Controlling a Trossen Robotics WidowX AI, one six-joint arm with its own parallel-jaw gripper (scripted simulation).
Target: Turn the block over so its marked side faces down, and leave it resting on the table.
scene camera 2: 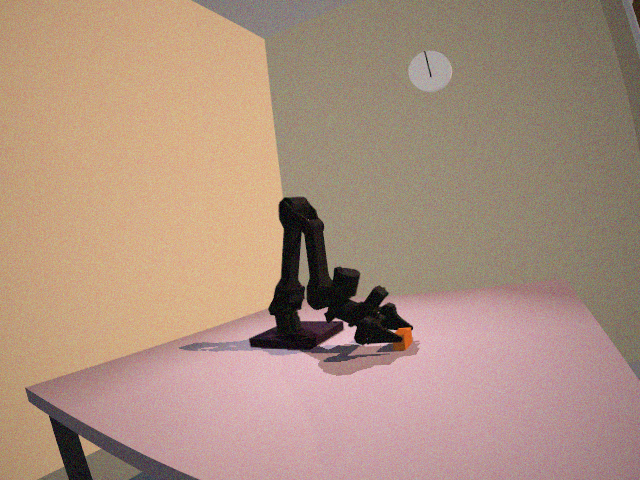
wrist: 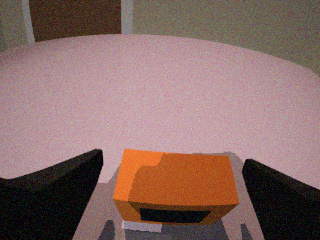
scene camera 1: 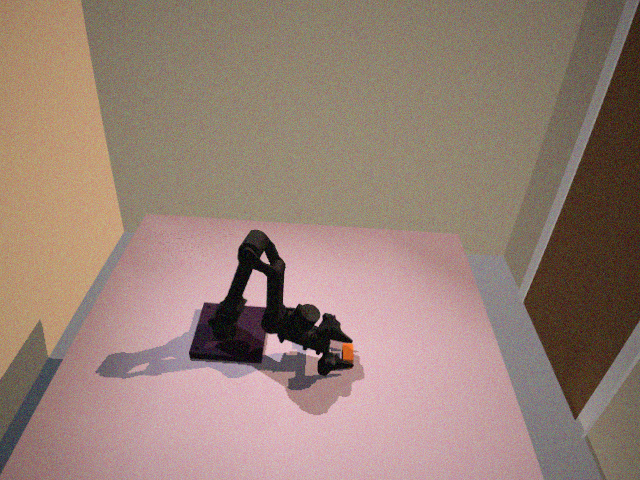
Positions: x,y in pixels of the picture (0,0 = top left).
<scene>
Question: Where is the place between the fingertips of my gripper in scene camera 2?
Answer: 407,334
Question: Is my gripper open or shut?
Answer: Open.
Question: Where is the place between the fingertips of my gripper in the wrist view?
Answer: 176,163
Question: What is my gripper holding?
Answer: Nothing.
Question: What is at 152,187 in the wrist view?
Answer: A block.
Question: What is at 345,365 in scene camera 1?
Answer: My gripper.
</scene>
